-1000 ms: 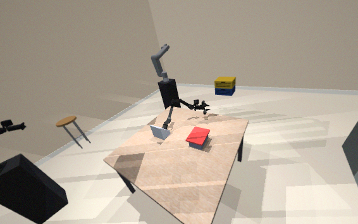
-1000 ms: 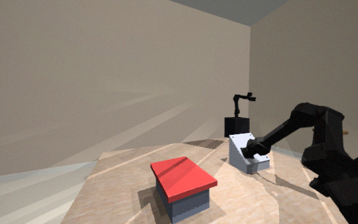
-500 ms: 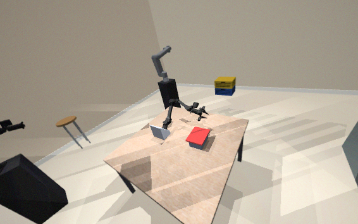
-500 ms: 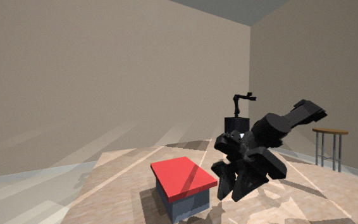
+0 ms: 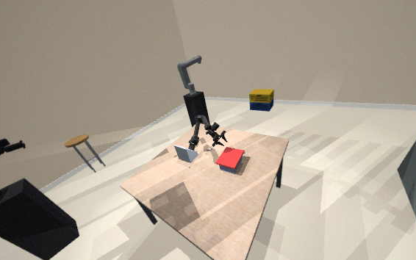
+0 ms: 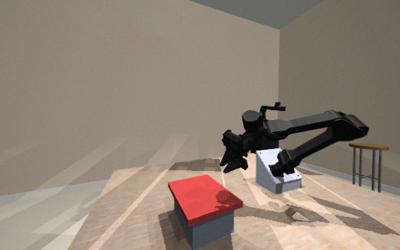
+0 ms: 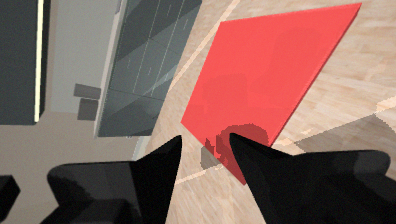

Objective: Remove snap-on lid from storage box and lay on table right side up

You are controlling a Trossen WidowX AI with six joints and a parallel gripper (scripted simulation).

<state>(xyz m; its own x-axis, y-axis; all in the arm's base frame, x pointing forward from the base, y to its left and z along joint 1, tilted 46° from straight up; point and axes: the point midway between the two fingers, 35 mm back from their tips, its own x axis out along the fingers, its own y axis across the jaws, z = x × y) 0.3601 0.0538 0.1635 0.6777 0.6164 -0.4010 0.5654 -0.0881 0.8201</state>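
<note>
The lid is 9 cm below my gripper tip, 7 cm ahead of it and 5 cm to the right of it. Also, from my gripper tip: storage box (14 cm below, 7 cm ahead, 5 cm to the right).
</note>
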